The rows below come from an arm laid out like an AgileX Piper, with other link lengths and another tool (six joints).
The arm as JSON. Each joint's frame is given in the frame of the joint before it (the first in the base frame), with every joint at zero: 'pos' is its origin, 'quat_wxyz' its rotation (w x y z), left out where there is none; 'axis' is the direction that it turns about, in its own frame. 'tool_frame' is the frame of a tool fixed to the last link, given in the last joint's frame.
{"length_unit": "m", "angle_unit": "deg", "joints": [
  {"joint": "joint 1", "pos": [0.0, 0.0, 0.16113], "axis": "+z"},
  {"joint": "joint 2", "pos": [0.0, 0.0, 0.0], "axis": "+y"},
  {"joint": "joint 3", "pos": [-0.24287, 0.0, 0.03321], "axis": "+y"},
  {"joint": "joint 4", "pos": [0.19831, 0.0, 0.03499], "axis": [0.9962, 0.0, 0.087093]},
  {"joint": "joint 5", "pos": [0.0, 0.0, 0.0], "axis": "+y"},
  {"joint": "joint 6", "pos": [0.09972, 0.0, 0.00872], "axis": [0.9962, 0.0, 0.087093]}
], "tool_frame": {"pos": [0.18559, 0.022, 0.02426], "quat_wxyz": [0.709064, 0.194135, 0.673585, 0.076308]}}
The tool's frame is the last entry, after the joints.
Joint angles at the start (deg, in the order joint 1, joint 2, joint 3, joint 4, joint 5, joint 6): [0.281 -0.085 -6.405 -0.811 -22.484 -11.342]
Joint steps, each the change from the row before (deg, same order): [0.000 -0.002 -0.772 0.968 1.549 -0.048]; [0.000 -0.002 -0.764 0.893 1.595 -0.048]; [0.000 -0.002 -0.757 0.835 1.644 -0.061]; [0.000 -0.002 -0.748 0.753 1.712 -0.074]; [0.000 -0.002 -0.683 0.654 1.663 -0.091]
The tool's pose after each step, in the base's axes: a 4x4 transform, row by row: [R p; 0 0 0 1], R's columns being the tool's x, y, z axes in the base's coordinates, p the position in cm. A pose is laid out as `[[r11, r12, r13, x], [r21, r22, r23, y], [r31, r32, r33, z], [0, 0, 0, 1]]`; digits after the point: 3 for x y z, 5 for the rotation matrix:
[[0.53765, 0.05378, 0.84145, 18.757], [0.18413, 0.96639, -0.17942, 2.378], [-0.82281, 0.25140, 0.50968, 41.393], [0, 0, 0, 1]]
[[0.52503, 0.05440, 0.84934, 18.899], [0.19771, 0.96286, -0.18389, 2.227], [-0.82780, 0.26448, 0.49478, 41.334], [0, 0, 0, 1]]
[[0.51143, 0.05520, 0.85755, 19.048], [0.21036, 0.95953, -0.18722, 2.110], [-0.83318, 0.27615, 0.47912, 41.241], [0, 0, 0, 1]]
[[0.49655, 0.05640, 0.86617, 19.208], [0.22164, 0.95657, -0.18934, 2.029], [-0.83923, 0.28600, 0.46249, 41.101], [0, 0, 0, 1]]
[[0.48134, 0.05793, 0.87462, 19.372], [0.23113, 0.95411, -0.19039, 1.981], [-0.84551, 0.29380, 0.44586, 40.924], [0, 0, 0, 1]]

